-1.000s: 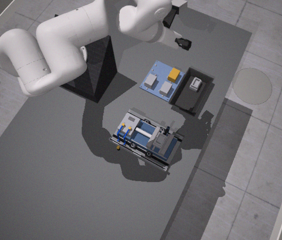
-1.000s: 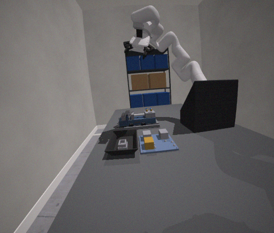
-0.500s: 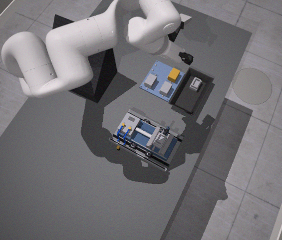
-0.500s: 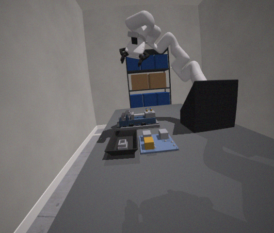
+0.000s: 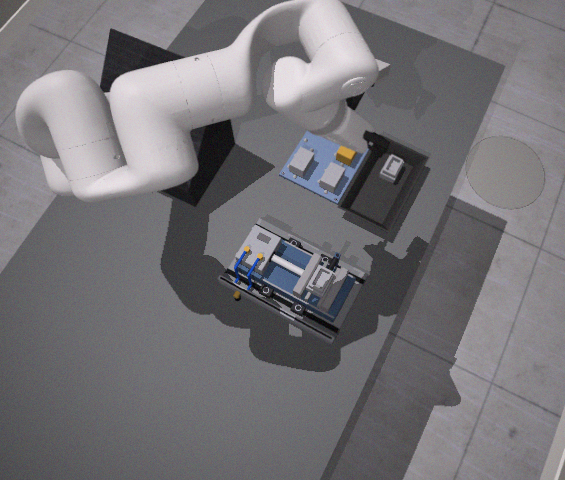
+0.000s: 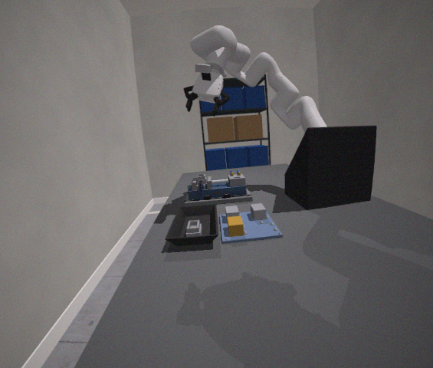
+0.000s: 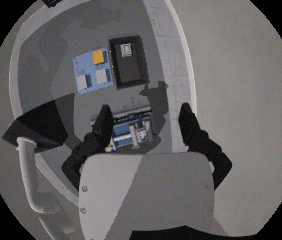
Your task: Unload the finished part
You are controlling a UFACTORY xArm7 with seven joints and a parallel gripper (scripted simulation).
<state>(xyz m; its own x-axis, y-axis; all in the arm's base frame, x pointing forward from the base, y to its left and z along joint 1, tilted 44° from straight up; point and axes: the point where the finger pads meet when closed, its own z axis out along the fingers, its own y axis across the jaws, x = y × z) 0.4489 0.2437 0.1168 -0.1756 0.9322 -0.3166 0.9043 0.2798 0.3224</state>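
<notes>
Right now the blue vise is 34 cm below my hand, 19 cm to the right of it and 1 cm behind it. The rest, counted from my hand: yellow blank (36 cm below, 17 cm to the left, 9 cm behind).
</notes>
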